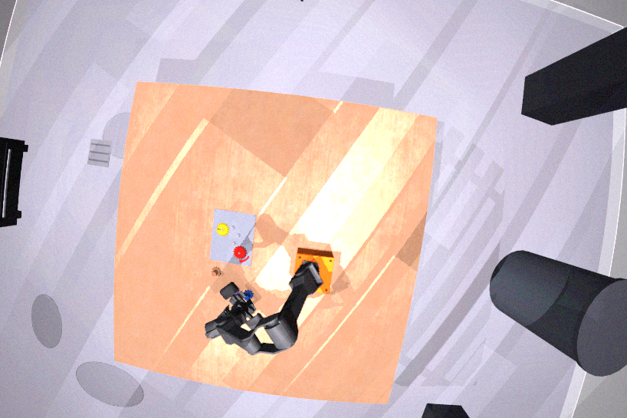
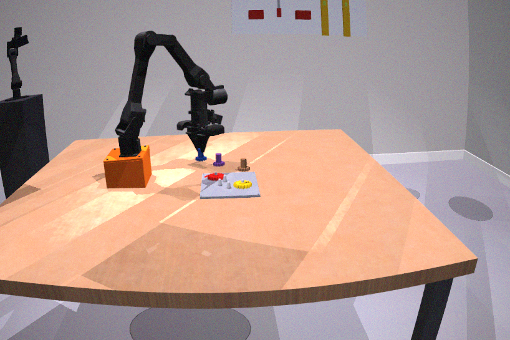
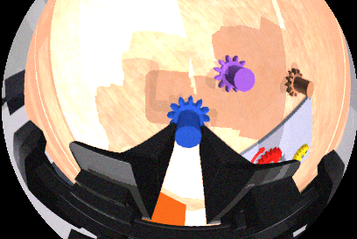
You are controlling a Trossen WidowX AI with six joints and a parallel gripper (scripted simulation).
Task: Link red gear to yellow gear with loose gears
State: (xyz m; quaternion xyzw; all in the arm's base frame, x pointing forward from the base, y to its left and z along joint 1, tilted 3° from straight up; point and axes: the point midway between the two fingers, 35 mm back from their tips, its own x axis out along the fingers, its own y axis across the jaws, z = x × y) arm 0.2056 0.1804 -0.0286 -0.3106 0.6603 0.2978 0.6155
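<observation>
Now: gripper tip 7 cm short of the red gear, 16 cm to the left of it and 3 cm above it. From my gripper tip the other things lie so: purple gear 6 cm ahead, 1 cm to the left, 3 cm below; then blue gear 1 cm below; then red arrow 5 cm ahead, 13 cm to the right, 4 cm below.
</observation>
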